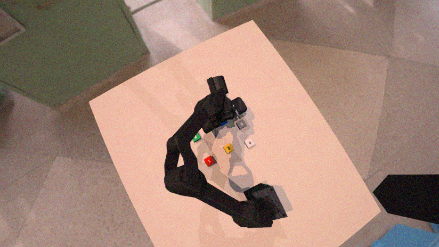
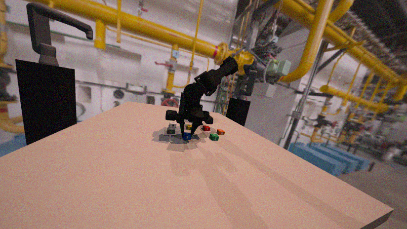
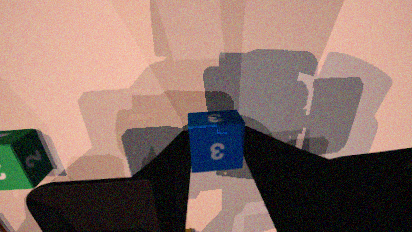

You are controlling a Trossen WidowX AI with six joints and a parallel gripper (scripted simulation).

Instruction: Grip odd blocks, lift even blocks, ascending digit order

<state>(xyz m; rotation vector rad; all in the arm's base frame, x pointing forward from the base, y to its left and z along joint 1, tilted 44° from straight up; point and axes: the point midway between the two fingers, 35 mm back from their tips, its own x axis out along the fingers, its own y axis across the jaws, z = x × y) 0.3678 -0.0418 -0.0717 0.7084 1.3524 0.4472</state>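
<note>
The blue block lies right at my gripper tip. Also, from my gripper tip: grey block (6 cm behind, 5 cm to the right); yellow block (11 cm behind, 5 cm to the left); green block (1 cm ahead, 13 cm to the left).
</note>
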